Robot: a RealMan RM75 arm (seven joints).
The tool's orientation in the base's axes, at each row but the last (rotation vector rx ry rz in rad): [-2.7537, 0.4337, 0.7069]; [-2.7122, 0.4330, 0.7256]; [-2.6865, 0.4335, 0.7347]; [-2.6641, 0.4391, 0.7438]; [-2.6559, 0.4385, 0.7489]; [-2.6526, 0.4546, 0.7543]
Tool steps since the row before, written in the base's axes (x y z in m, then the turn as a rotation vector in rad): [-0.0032, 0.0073, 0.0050, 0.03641, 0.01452, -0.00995]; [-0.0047, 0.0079, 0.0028, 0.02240, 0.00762, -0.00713]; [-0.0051, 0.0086, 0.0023, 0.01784, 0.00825, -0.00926]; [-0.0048, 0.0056, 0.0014, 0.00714, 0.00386, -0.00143]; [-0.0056, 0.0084, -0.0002, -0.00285, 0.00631, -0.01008]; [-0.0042, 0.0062, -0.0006, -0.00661, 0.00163, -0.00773]
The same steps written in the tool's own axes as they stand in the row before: [-0.0068, -0.0065, -0.0005, 0.03227, -0.02427, -0.00227]; [-0.0070, -0.0061, 0.0025, 0.02066, -0.01353, -0.00103]; [-0.0072, -0.0064, 0.0036, 0.01792, -0.01194, 0.00293]; [-0.0058, -0.0035, 0.0032, 0.00582, -0.00582, -0.00044]; [-0.0061, -0.0053, 0.0060, 0.00195, -0.00211, 0.01189]; [-0.0043, -0.0037, 0.0049, -0.00141, 0.00297, 0.00976]
